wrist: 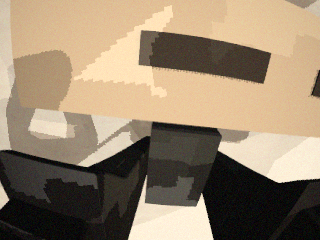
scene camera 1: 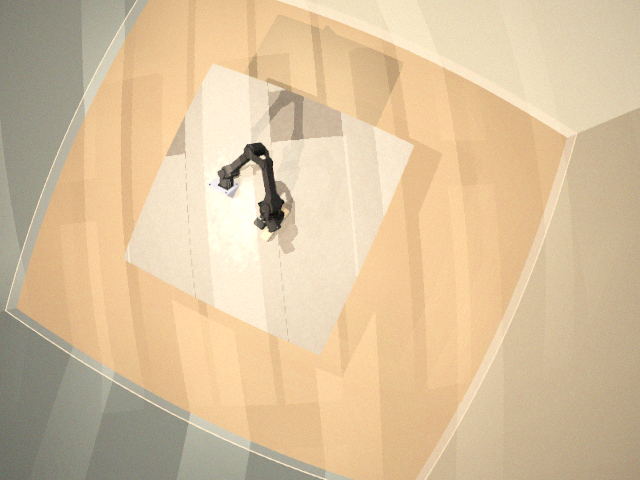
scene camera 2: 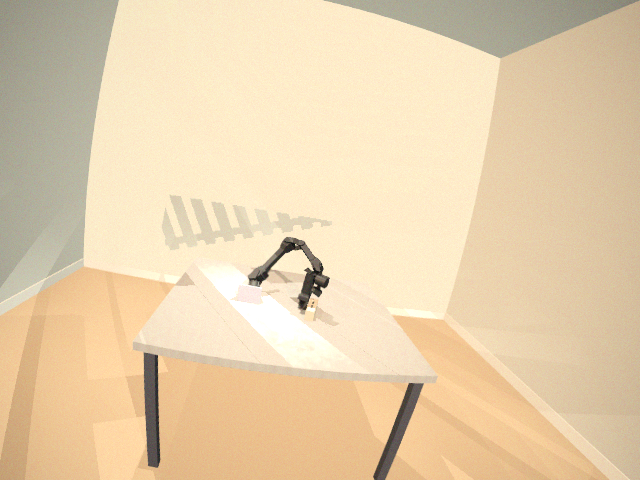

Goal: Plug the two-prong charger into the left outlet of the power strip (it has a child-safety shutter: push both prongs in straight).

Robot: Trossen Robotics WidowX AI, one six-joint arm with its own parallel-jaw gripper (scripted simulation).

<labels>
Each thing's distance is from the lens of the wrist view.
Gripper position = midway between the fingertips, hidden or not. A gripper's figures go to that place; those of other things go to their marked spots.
my gripper (wrist: 173,145): 10 cm
two-prong charger (wrist: 180,157): 7 cm
</labels>
